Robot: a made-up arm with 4 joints.
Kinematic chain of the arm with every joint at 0, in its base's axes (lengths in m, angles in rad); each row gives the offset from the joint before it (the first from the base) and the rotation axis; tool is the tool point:
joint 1: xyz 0 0 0.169 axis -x
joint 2: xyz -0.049 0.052 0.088 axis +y
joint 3: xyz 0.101 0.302 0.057 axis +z
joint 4: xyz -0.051 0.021 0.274 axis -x
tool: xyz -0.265 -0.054 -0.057
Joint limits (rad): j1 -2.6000..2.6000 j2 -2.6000..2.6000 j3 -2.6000..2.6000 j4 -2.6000..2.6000
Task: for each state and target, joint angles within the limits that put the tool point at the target. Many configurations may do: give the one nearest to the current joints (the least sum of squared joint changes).
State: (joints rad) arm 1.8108 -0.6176 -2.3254 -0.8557
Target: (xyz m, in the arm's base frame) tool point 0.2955 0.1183 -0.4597
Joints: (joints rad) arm 2.0272 -0.1163 -2.5184 -0.9026
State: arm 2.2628 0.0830 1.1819 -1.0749
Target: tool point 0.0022 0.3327 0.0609
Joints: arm 1.7219 0.2754 1.3619 -1.2400
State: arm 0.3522 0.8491 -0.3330 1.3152
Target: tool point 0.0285 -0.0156 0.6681
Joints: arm -0.3871 0.6389 0.4241 1.0739
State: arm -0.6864 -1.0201 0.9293 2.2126
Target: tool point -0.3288 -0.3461 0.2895
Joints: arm -1.3691 -0.8309 1.2060 1.7062
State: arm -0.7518 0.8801 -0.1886 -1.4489
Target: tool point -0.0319 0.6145 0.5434
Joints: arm 0.0212 0.4174 -0.6332 -1.6318
